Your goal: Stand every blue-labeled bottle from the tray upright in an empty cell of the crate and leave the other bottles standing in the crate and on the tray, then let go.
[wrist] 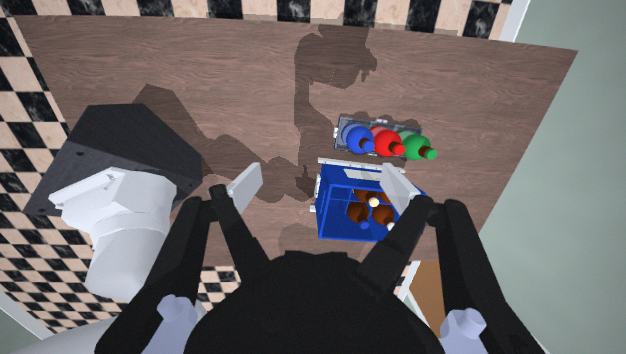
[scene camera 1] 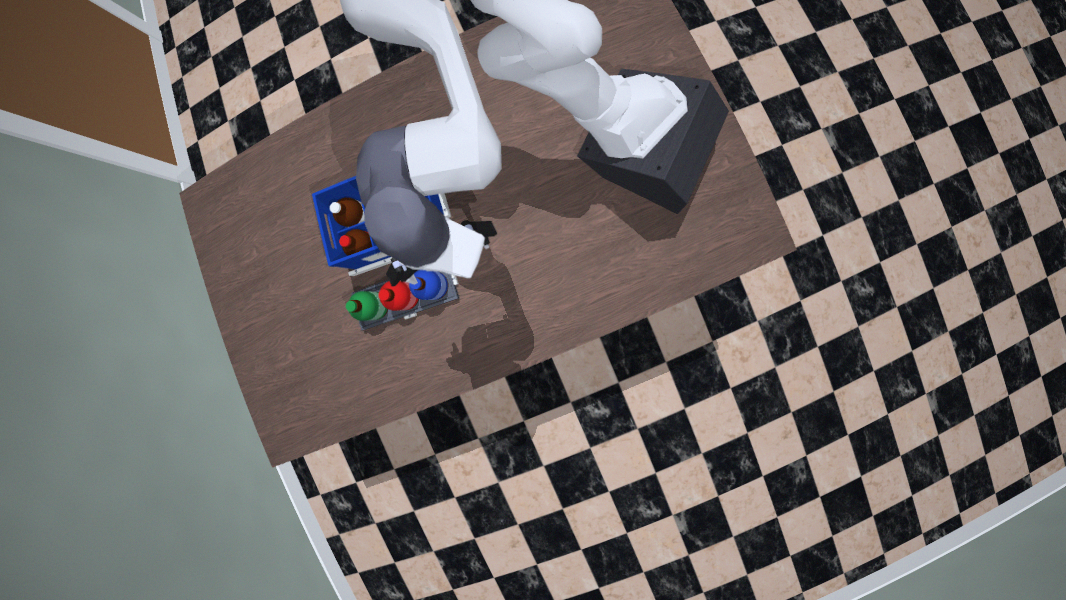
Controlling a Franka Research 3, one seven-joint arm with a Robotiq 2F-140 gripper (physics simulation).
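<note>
A blue bottle (scene camera 1: 429,285) (wrist: 356,137), a red bottle (scene camera 1: 399,296) (wrist: 385,140) and a green bottle (scene camera 1: 364,306) (wrist: 414,146) stand upright in a row in the dark tray (scene camera 1: 421,312) (wrist: 343,120). The blue crate (scene camera 1: 321,216) (wrist: 323,220) holds several brown bottles (scene camera 1: 347,213) (wrist: 357,212). In the wrist view its left-hand cells, at the end nearest the robot base, look empty; its right part is partly hidden by a finger. My gripper (scene camera 1: 441,253) (wrist: 320,173) is open and empty, high above the table near the crate and tray. The arm hides much of the crate in the scene view.
The robot base (scene camera 1: 663,141) (wrist: 120,135) stands on the wooden table (scene camera 1: 313,372) (wrist: 225,60), away from the crate. The crate and tray lie side by side with a narrow gap between them. Arm shadows fall across the table.
</note>
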